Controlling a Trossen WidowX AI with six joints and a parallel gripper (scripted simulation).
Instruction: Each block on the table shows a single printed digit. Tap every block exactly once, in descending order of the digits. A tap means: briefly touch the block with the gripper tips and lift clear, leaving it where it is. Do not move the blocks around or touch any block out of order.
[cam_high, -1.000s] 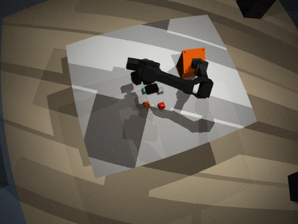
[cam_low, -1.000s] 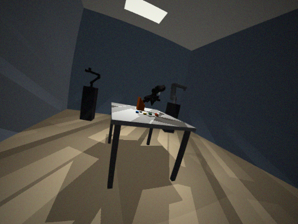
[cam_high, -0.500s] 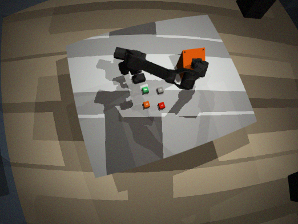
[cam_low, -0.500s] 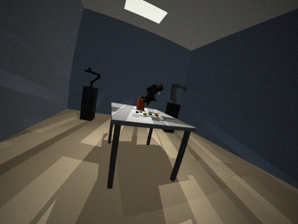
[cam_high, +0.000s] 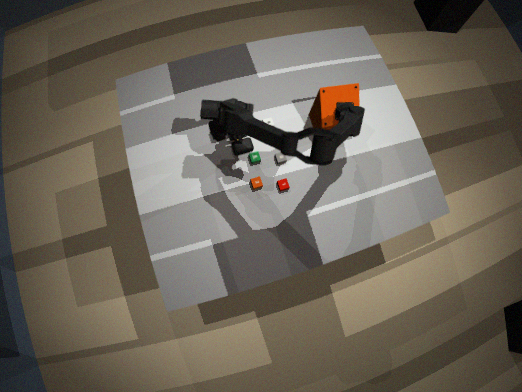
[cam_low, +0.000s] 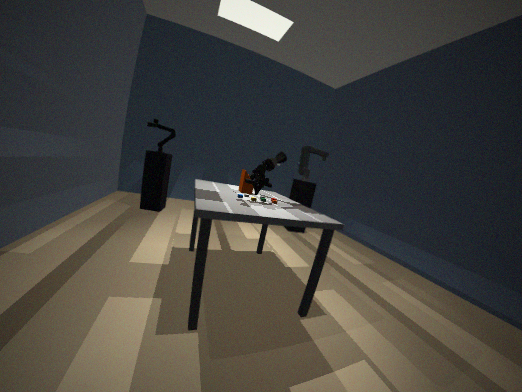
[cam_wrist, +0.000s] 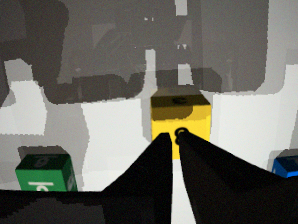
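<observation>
Now: the yellow block 10 mm behind my gripper tip, 10 mm to the right of it and 30 mm below it. From my gripper tip the other things lie so: blue block 40 mm behind, 100 mm to the right, 30 mm below; then white block 120 mm behind, 50 mm to the right, 30 mm below; then green block 60 mm behind, 70 mm to the left, 30 mm below.
</observation>
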